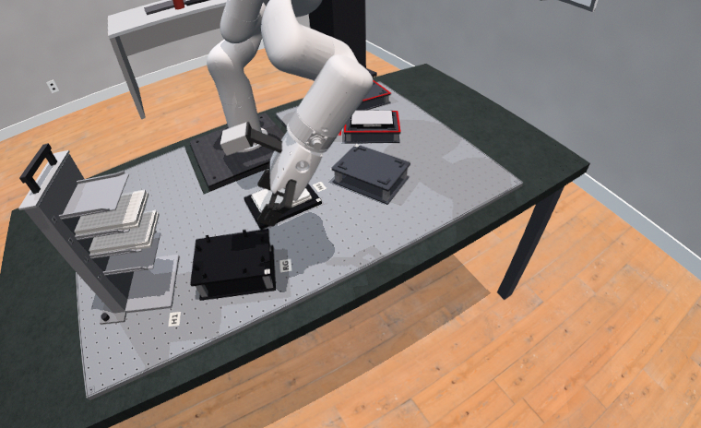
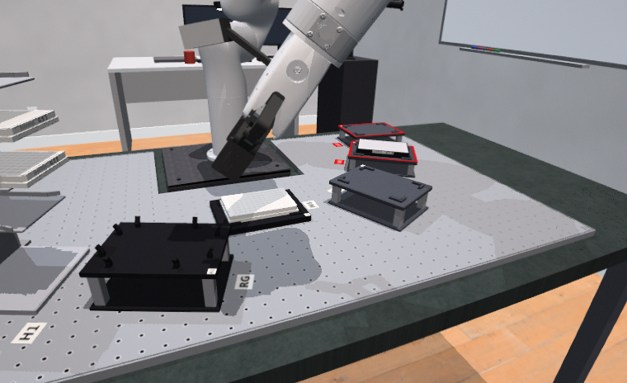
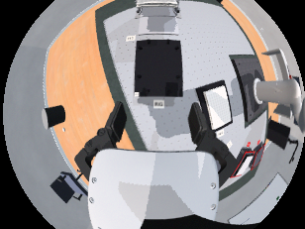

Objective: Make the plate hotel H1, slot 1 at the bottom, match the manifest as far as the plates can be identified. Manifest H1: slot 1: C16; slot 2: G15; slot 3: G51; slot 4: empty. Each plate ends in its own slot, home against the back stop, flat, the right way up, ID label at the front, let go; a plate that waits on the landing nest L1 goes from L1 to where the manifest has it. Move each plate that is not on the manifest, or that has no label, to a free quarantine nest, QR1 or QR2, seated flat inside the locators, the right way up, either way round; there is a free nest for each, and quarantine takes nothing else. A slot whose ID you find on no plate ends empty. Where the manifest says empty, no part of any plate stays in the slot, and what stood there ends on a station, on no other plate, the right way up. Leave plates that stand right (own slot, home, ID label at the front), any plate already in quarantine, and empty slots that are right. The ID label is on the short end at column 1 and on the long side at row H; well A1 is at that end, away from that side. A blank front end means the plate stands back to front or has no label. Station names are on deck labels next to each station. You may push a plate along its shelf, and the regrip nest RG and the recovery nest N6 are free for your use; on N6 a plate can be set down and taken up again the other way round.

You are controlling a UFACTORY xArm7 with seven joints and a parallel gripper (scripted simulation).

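Right now the flat black nest N6 is 190 mm below my hand, 170 mm behind it and 110 mm to the left of it. Also, from my hand: deck label H1 (250 mm to the right, 190 mm below, 30 mm behind); then black regrip nest RG (140 mm below, 90 mm to the right, 50 mm behind); then RG deck label (190 mm below).
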